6 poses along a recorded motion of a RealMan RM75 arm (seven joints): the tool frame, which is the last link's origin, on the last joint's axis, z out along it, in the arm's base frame.
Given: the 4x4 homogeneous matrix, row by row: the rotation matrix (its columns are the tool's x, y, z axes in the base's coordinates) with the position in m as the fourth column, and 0 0 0 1 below. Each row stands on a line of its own.
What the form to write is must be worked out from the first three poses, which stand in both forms.
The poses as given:
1:
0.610 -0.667 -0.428 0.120
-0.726 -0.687 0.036 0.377
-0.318 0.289 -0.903 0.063
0 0 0 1
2:
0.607 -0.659 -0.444 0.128
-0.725 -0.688 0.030 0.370
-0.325 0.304 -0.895 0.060
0 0 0 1
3:
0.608 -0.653 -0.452 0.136
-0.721 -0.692 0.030 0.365
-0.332 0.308 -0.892 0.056
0 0 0 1
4:
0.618 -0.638 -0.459 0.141
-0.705 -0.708 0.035 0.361
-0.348 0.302 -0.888 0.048
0 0 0 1
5:
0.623 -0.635 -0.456 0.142
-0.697 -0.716 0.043 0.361
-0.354 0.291 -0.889 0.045
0 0 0 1
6:
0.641 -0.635 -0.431 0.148
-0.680 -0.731 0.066 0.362
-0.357 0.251 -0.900 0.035
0 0 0 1
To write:
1:
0.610 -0.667 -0.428 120
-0.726 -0.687 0.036 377
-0.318 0.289 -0.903 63
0 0 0 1

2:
0.607 -0.659 -0.444 128
-0.725 -0.688 0.030 370
-0.325 0.304 -0.895 60
0 0 0 1

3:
0.608 -0.653 -0.452 136
-0.721 -0.692 0.030 365
-0.332 0.308 -0.892 56
0 0 0 1

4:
0.618 -0.638 -0.459 141
-0.705 -0.708 0.035 361
-0.348 0.302 -0.888 48
0 0 0 1

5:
0.623 -0.635 -0.456 142
-0.697 -0.716 0.043 361
-0.354 0.291 -0.889 45
0 0 0 1

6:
0.641 -0.635 -0.431 148
-0.680 -0.731 0.066 362
-0.357 0.251 -0.900 35
0 0 0 1

